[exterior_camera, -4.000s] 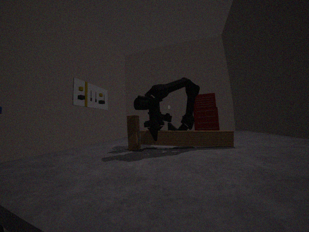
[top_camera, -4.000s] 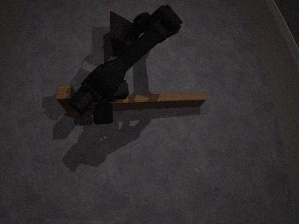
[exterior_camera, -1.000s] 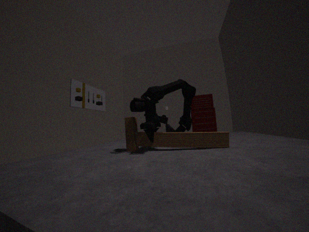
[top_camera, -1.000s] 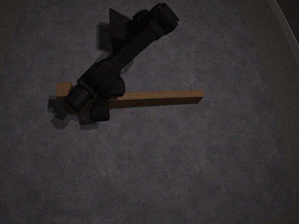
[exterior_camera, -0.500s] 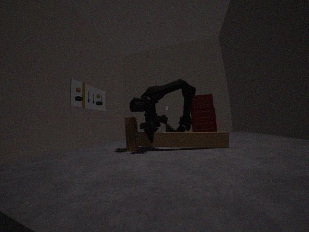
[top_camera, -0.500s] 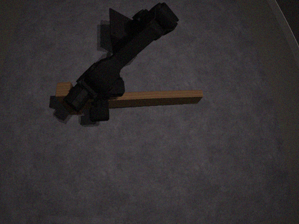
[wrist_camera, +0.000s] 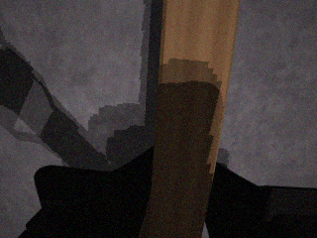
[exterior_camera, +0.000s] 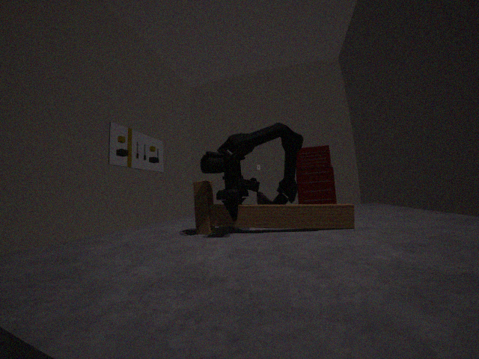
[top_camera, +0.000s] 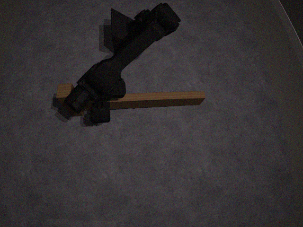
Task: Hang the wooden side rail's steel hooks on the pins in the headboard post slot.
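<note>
Right now my gripper tip is 110 mm to the left of the headboard post and 40 mm below it.
</note>
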